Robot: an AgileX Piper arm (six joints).
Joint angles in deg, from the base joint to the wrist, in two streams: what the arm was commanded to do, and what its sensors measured. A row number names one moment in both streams.
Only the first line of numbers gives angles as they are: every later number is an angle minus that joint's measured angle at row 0.
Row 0, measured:
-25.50 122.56 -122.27 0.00 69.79 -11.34
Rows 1 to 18, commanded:
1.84 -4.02 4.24 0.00 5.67 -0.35
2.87 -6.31 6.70 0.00 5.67 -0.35
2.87 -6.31 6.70 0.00 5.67 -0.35
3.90 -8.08 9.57 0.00 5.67 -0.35
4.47 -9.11 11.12 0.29 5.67 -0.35
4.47 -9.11 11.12 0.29 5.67 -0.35
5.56 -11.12 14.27 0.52 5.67 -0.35
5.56 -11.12 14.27 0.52 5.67 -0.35
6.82 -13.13 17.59 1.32 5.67 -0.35
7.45 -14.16 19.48 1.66 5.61 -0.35
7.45 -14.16 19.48 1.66 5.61 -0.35
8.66 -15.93 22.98 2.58 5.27 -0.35
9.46 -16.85 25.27 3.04 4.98 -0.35
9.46 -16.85 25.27 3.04 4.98 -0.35
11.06 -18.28 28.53 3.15 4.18 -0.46
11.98 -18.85 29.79 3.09 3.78 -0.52
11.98 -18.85 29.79 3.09 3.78 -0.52
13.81 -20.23 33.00 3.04 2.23 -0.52
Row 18, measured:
11.69 -18.28 29.28 2.86 -0.12 -0.06
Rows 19 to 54, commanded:
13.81 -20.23 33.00 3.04 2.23 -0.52
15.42 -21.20 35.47 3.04 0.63 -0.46
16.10 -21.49 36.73 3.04 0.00 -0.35
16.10 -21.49 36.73 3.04 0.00 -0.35
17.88 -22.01 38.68 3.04 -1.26 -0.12
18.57 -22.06 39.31 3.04 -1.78 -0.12
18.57 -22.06 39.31 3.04 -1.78 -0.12
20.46 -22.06 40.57 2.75 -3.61 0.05
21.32 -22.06 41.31 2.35 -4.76 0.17
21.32 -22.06 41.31 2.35 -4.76 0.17
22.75 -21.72 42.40 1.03 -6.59 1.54
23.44 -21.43 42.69 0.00 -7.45 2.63
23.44 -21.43 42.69 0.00 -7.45 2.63
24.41 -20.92 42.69 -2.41 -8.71 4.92
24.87 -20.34 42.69 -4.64 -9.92 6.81
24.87 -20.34 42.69 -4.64 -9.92 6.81
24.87 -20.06 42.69 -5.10 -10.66 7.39
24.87 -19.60 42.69 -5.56 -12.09 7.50
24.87 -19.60 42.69 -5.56 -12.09 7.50
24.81 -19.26 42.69 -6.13 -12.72 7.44
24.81 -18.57 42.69 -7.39 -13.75 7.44
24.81 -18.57 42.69 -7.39 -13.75 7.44
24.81 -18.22 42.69 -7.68 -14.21 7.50
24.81 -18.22 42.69 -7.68 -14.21 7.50
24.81 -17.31 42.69 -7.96 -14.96 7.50
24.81 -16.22 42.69 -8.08 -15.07 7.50
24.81 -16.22 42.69 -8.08 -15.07 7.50
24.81 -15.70 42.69 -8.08 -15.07 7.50
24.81 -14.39 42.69 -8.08 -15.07 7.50
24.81 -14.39 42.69 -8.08 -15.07 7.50
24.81 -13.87 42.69 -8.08 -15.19 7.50
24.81 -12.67 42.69 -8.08 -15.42 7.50
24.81 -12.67 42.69 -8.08 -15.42 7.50
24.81 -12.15 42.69 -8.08 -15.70 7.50
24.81 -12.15 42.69 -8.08 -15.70 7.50
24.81 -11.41 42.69 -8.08 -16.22 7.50
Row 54, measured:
24.76 -12.44 42.29 -7.62 -14.96 7.44
